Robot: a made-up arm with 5 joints.
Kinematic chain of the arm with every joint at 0, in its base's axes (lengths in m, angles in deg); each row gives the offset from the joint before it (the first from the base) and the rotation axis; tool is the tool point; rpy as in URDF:
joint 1: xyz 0 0 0.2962 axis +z
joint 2: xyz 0 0 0 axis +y
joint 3: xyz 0.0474 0 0.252 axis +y
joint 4: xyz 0.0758 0 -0.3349 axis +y
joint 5: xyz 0.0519 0 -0.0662 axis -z
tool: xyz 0 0 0 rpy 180 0 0
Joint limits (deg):
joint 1: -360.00..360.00
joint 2: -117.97..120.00
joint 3: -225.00..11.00
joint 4: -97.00..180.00
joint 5: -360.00..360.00
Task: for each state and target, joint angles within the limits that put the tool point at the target. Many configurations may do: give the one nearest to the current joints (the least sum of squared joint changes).
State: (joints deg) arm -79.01 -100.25 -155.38 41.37 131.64
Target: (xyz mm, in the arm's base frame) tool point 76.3 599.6 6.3
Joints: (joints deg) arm -97.25 -113.21 -180.81 42.28 131.64
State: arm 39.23 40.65 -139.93 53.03 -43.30
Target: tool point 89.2 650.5 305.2
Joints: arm 82.19 60.60 -132.94 52.03 -43.30
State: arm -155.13 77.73 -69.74 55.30 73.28
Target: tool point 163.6 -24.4 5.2
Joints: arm -188.48 110.55 -36.59 59.05 73.28
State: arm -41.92 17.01 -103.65 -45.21 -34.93
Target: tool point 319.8 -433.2 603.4
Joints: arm -53.56 28.79 -111.40 -35.68 -34.93
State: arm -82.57 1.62 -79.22 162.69 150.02
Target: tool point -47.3 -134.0 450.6
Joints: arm -109.44 -40.41 -32.43 171.13 150.02
